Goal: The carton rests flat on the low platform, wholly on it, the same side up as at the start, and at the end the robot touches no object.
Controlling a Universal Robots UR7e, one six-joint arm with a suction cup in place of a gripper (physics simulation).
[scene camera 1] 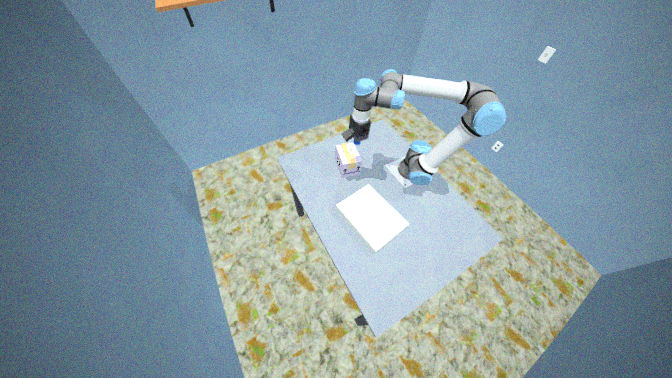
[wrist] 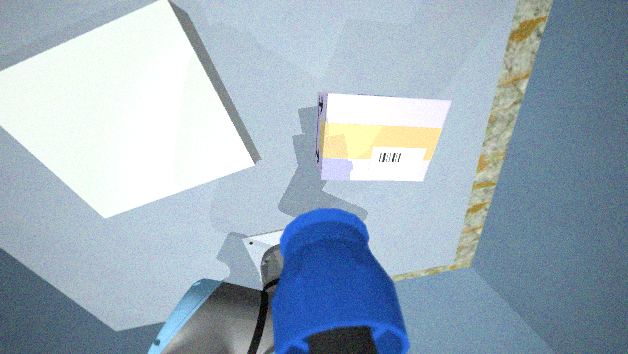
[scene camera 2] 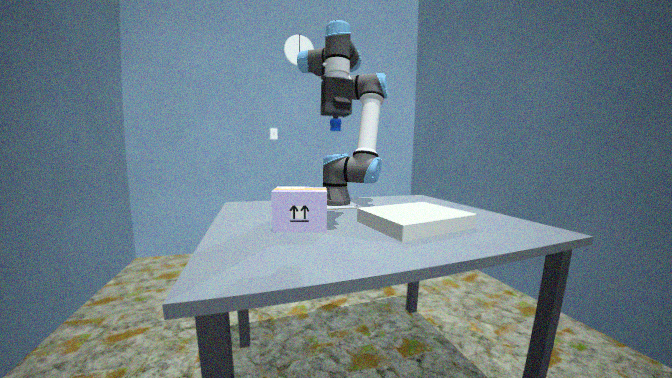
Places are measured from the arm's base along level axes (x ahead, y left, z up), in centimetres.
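Pixels of known places: end effector, tool point: point(scene camera 1: 356, 142) point(wrist: 324, 245) point(scene camera 2: 335, 130); arm's base, origin of the base link: point(scene camera 2: 334, 202).
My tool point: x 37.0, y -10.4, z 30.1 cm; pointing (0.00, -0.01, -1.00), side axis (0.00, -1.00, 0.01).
Observation:
Ahead of a thing's pixels: the offset from my tool point to its top centre. Level surfaces: height alone.
A lilac carton @(dz -18.5, dx -2.6, dy -10.4 cm) point(scene camera 1: 348, 159) point(scene camera 2: 299, 211) point(wrist: 385, 137) with an orange tape band and a barcode label on top stands upright on the table, beside the low platform and apart from it. Its two arrows point up in the second scene view. The low white platform @(dz -26.0, dx +3.5, dy +27.9 cm) point(scene camera 1: 372, 217) point(scene camera 2: 417, 214) point(wrist: 130, 110) lies flat on the table and bears no carton. My gripper, a blue suction cup point(scene camera 1: 357, 142) point(scene camera 2: 335, 124) point(wrist: 325, 225), points down and hangs in the air above the level of the carton's top, touching nothing. It is open, with nothing on it.
The grey table @(dz -30.8 cm) point(scene camera 1: 430, 270) point(scene camera 2: 280, 265) point(wrist: 400, 55) carries the arm's base point(scene camera 1: 414, 167) point(scene camera 2: 337, 194), which stands behind the carton and platform as seen in the second scene view. An orange-topped table point(scene camera 1: 190, 4) stands farther off. Walls surround the floor.

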